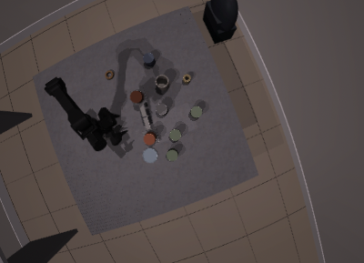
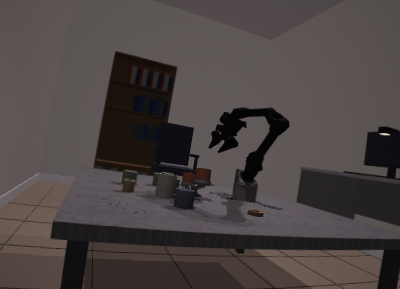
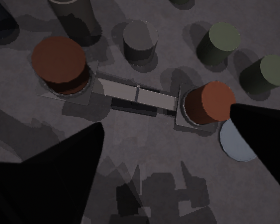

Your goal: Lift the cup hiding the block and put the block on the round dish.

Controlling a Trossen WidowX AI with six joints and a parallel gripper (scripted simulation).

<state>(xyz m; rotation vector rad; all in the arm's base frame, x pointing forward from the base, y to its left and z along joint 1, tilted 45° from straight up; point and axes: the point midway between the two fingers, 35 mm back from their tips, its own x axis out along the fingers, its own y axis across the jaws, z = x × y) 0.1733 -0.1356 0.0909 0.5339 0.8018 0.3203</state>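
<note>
My gripper tip is 50 mm short of the orange cup, 140 mm to the left of it and 170 mm above it. Round my gripper tip: balance 80 mm ahead, 10 mm to the left, 190 mm below; grey-blue round dish 10 mm behind, 220 mm to the right, 230 mm below; teal block 50 mm ahead, 120 mm to the right, 190 mm below.
</note>
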